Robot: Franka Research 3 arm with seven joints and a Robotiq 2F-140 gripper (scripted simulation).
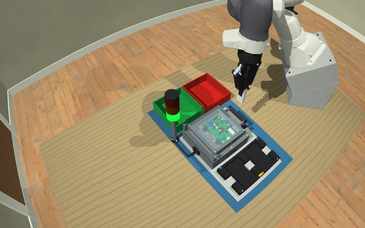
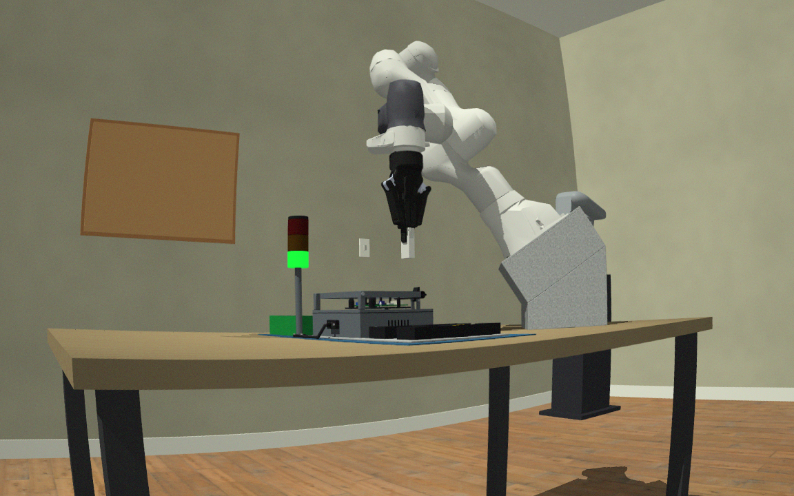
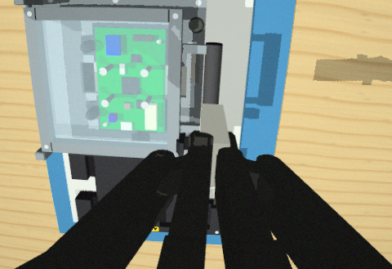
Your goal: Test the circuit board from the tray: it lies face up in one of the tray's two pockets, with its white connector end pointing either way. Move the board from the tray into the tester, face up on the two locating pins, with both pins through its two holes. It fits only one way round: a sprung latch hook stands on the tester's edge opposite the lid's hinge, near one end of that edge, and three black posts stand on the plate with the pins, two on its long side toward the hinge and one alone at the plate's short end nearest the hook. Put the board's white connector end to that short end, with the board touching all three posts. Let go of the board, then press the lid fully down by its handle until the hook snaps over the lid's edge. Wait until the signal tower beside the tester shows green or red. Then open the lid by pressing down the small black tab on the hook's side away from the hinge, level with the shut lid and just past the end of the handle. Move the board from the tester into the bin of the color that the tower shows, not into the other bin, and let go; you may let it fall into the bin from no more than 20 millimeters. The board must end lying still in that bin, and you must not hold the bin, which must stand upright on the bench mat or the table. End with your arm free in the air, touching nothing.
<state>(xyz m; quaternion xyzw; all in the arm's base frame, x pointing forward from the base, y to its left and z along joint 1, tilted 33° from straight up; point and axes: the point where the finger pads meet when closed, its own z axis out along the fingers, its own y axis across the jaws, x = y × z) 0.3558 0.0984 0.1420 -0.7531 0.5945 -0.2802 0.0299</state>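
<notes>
My gripper is now 11 cm above the latch hook, 6 cm to the right of it and 1 cm short of it. The rest, counted from my hand: clear lid (11 cm below, 8 cm ahead, 1 cm to the left); green circuit board (13 cm below, 8 cm ahead, 1 cm to the left); tester plate (14 cm below, 9 cm ahead, 2 cm to the left).
</notes>
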